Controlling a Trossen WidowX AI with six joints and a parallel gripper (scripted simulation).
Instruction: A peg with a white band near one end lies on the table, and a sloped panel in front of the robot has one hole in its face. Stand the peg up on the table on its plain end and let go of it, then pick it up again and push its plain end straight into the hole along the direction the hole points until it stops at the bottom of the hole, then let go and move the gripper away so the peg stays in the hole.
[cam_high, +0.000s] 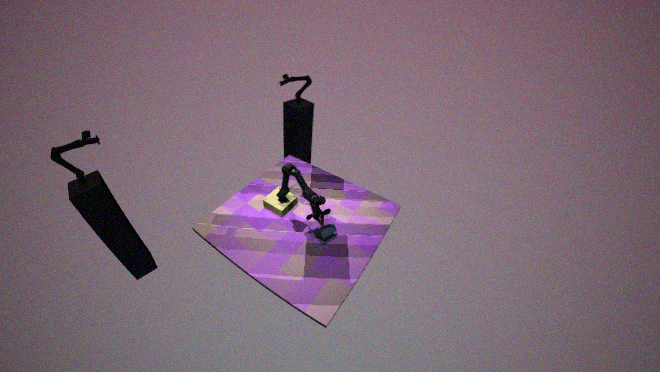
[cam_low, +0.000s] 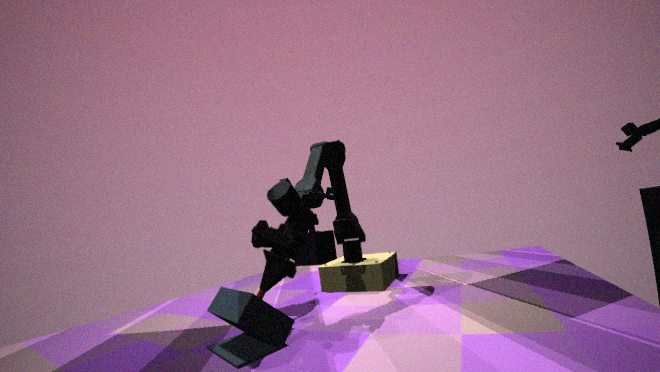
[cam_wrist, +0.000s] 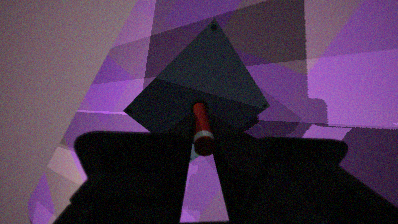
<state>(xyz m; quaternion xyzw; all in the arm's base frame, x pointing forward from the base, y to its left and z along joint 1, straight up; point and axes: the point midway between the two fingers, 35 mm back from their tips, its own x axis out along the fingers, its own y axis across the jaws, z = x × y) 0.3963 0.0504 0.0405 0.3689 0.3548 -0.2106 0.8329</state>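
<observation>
Now: gripper tip 4 cm short of the dark sloped panel and 4 cm above it. Also, from my gripper tip: red peg: 1 cm behind, 1 cm above.
</observation>
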